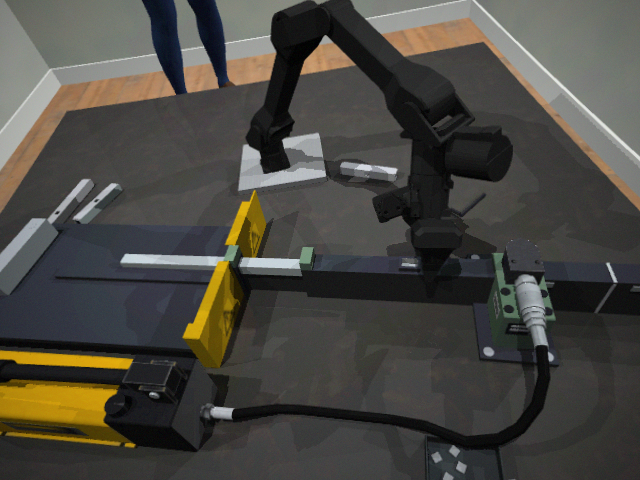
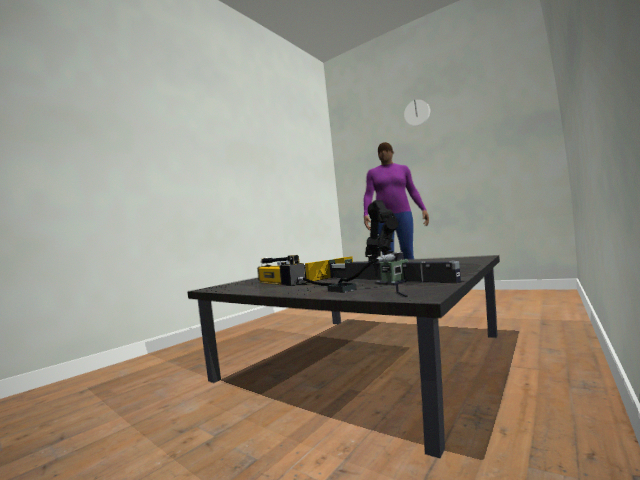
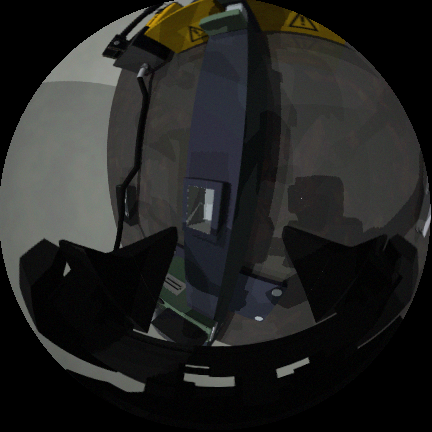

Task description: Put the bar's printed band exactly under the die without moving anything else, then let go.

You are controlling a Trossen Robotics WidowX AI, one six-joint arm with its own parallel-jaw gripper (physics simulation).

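Seen in the pictures: gripper, fingertip midpoint: (image 1: 423, 269) (image 3: 231, 232); arm's base at its link origin: (image 1: 275, 163).
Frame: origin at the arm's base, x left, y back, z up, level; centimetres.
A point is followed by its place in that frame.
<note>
The pale bar (image 1: 173, 260) {x -22.1, y -28.6, z 6.1 cm} (image 3: 235, 7) lies through green guides, its right part entering the long dark channel (image 1: 361, 263) {x 8.0, y -41.2, z 6.7 cm} (image 3: 220, 100) {x 9.1, y -41.5, z 6.7 cm}. A pale surface shows through the channel's small window (image 1: 409, 264) {x 15.1, y -43.6, z 6.1 cm} (image 3: 200, 215) {x 15.4, y -45.2, z 6.1 cm}. The printed band does not show. The green press (image 1: 523, 304) (image 2: 391, 272) {x 27.5, y -59.4, z 3.8 cm} (image 3: 177, 280) {x 23.8, y -53.6, z 4.2 cm} with a dark round head straddles the channel at the right; its die cannot be made out. My gripper (image 1: 433, 276) {x 17.3, y -44.1, z 4.4 cm} (image 3: 231, 232) {x 17.3, y -44.1, z 4.4 cm} is open and empty, pointing down between window and press, its fingers to either side of the channel.
A yellow slotted guard (image 1: 219, 315) {x -15.5, y -42.0, z 5.1 cm} (image 3: 187, 27) stands around the left green guide. A black cable (image 1: 330, 411) {x -2.9, y -59.3, z 0.3 cm} (image 3: 142, 135) {x -0.8, y -59.5, z -0.5 cm} links the yellow pump (image 1: 62, 403) {x -35.8, y -50.2, z 7.5 cm} to the press. A parts tray (image 1: 430, 459) {x 7.5, y -68.1, z -0.7 cm}, a loose pale bar (image 1: 368, 171) {x 18.9, y -12.8, z 0.9 cm} and a dark hex key (image 1: 471, 203) {x 34.2, y -29.1, z -0.2 cm} lie on the table.
</note>
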